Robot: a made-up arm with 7 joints. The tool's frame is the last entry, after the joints.
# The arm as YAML. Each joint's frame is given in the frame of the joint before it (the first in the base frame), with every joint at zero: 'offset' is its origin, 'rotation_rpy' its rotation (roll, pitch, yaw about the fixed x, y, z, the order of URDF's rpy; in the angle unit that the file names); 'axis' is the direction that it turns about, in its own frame. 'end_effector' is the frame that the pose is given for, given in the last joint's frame.
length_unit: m
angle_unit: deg
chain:
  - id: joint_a
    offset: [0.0, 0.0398, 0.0]
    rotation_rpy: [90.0, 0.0, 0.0]
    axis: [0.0, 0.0, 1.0]
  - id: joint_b
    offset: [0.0, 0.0, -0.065]
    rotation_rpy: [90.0, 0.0, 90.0]
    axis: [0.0, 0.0, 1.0]
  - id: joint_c
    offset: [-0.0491, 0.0, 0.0]
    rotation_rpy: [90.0, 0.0, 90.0]
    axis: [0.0, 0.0, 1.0]
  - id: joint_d
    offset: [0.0, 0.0, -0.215]
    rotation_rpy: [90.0, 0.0, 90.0]
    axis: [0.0, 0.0, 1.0]
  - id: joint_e
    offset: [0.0, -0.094, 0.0]
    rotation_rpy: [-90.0, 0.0, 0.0]
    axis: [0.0, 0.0, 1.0]
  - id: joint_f
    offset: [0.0, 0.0, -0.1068]
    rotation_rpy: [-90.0, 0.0, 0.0]
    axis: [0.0, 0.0, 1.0]
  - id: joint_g
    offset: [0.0, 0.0, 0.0]
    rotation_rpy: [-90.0, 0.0, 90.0]
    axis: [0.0, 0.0, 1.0]
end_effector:
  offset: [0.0, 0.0, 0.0]
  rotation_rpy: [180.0, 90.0, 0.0]
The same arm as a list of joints. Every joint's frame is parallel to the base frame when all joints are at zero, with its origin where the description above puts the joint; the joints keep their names.
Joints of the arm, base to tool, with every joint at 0 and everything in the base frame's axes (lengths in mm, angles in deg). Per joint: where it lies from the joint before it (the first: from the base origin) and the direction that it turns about. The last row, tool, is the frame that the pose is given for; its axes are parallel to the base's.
joint_a: xyz 0.0 39.8 0.0 axis -y
joint_b: xyz 0.0 65.0 0.0 axis +x
joint_c: xyz 0.0 0.0 -49.1 axis +z
joint_d: xyz 0.0 0.0 -215.0 axis -y
joint_e: xyz 0.0 0.0 -94.0 axis +z
joint_f: xyz 0.0 0.0 -106.8 axis +y
joint_g: xyz 0.0 0.0 0.0 axis -x
tool: xyz 0.0 0.0 0.0

